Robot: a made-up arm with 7 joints.
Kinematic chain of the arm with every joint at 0, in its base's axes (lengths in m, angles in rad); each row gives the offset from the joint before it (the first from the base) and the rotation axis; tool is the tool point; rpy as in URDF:
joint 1: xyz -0.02 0.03 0.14 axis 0 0.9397 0.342
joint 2: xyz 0 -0.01 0.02 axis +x
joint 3: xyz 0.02 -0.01 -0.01 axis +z
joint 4: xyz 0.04 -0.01 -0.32 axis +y
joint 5: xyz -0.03 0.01 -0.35 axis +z
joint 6: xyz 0 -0.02 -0.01 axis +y
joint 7: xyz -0.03 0 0 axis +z
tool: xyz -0.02 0.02 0.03 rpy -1.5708 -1.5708 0
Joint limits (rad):
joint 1: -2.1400..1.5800
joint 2: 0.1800..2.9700
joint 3: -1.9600..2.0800
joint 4: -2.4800..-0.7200
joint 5: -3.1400..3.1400
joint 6: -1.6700..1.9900
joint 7: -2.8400..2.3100
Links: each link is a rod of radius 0.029 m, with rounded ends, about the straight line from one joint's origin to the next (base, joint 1, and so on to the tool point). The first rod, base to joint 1, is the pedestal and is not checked.
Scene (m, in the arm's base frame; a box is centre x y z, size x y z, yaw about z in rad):
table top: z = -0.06
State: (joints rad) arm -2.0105 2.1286 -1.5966 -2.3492 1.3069 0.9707 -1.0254
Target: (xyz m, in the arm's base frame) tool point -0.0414 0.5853 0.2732
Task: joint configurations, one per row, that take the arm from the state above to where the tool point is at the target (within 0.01 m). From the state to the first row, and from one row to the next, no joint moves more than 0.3 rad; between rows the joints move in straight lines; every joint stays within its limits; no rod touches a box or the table.
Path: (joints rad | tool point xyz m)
1: -2.0108 2.2497 -1.6511 -2.0835 1.3199 0.9710 -1.0351 | 0.1974 0.2752 0.3452
2: -2.0111 2.3709 -1.7055 -1.8178 1.3329 0.9713 -1.0449 | 0.1569 0.3973 0.3441
3: -2.0114 2.4920 -1.7600 -1.5521 1.3459 0.9716 -1.0546 | 0.0748 0.5065 0.3195
4: -2.0117 2.6132 -1.8144 -1.2864 1.3589 0.9719 -1.0643 | -0.0414 0.5853 0.2732

